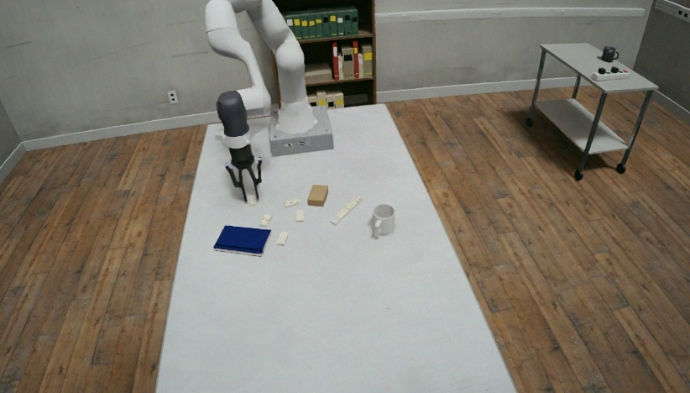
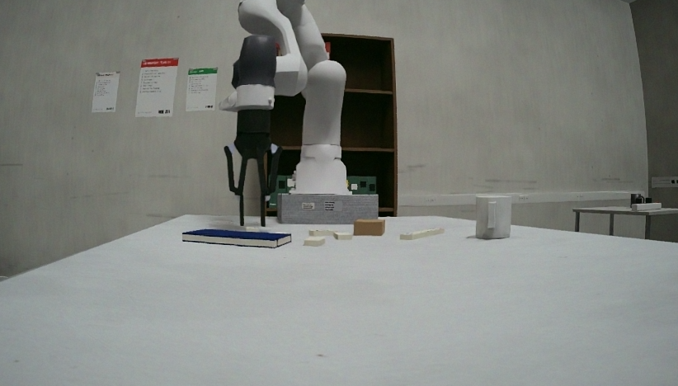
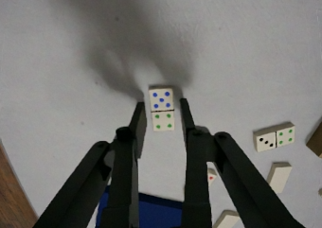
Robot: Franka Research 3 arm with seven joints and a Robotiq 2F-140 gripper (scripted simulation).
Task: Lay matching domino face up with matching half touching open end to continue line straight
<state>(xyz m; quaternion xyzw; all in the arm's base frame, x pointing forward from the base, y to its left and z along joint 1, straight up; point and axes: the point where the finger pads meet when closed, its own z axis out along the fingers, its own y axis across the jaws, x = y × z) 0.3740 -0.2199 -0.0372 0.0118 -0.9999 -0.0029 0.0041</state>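
My gripper is now 4 cm above the domino. From my hand the other things lie so: blue book: 21 cm ahead, 4 cm to the right, 4 cm below; white mug: 44 cm to the left, 26 cm ahead, 1 cm below; brown block: 25 cm to the left, 5 cm ahead, 3 cm below.
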